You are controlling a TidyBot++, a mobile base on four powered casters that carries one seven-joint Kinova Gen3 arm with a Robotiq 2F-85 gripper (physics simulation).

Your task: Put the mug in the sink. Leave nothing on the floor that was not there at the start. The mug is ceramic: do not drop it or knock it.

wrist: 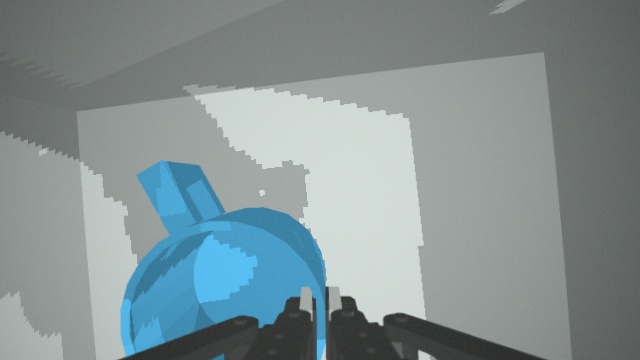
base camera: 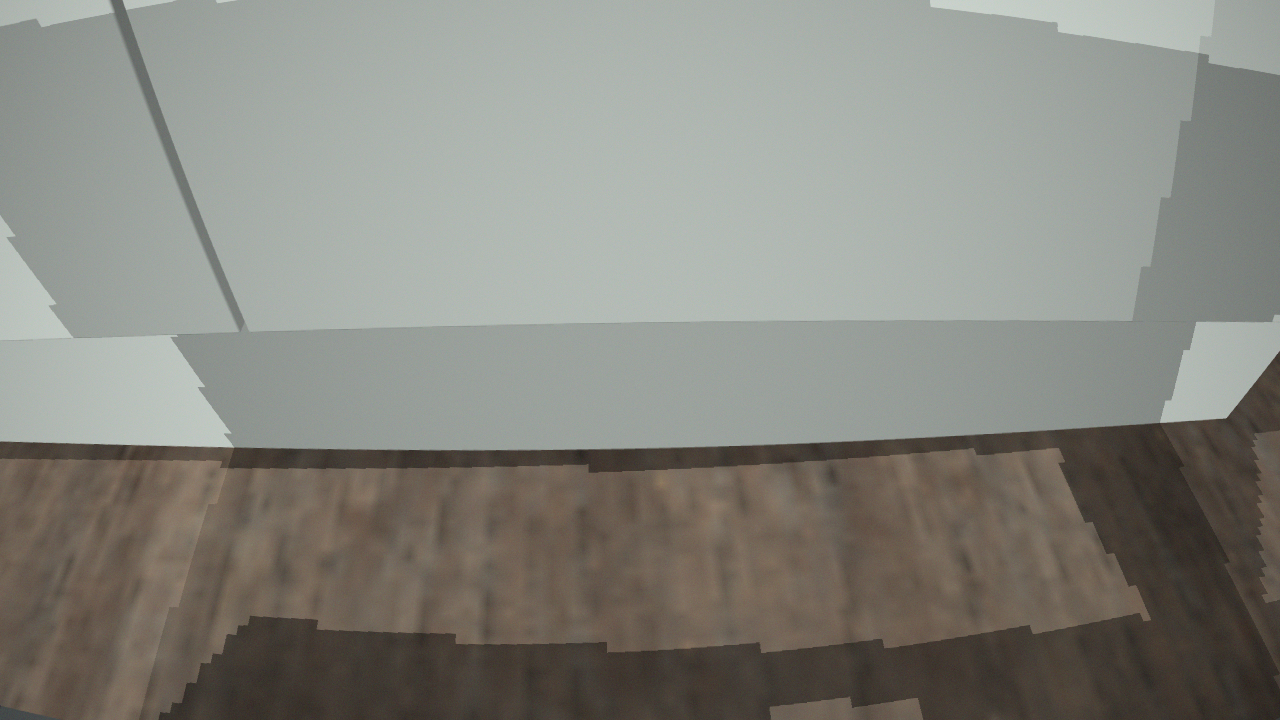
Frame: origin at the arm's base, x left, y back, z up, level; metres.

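Seen in the pictures: gripper, fingertip midpoint: (wrist: 320, 306).
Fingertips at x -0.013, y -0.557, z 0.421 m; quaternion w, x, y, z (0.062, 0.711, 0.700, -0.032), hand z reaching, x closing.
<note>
A point is followed by its place in that frame.
The blue mug (wrist: 225, 272) @[x -0.018, y -0.625, z 0.379 m] is in the lower left of the wrist view, its open mouth facing the camera and its handle pointing to the upper left. My gripper (wrist: 320, 306) @[x -0.013, y -0.558, z 0.421 m] is shut on the mug's wall at the right side of the rim. The grey sink (wrist: 495, 200) shows around and behind the mug, with its flat bottom and side walls. The mug is over or within the basin; whether its base touches the bottom is hidden. Neither the mug nor the gripper shows in the base view.
In the base view a pale cabinet front (base camera: 626, 179) @[x 0.003, y -0.312, z -0.180 m] stands close ahead, with a narrow dark seam at its left and a plinth (base camera: 626, 385) @[x 0.003, y -0.370, z -0.342 m] below. The brown wooden floor (base camera: 626, 555) @[x 0.001, y -0.300, z -0.396 m] runs up to it. Sink walls rise at the top and right of the wrist view.
</note>
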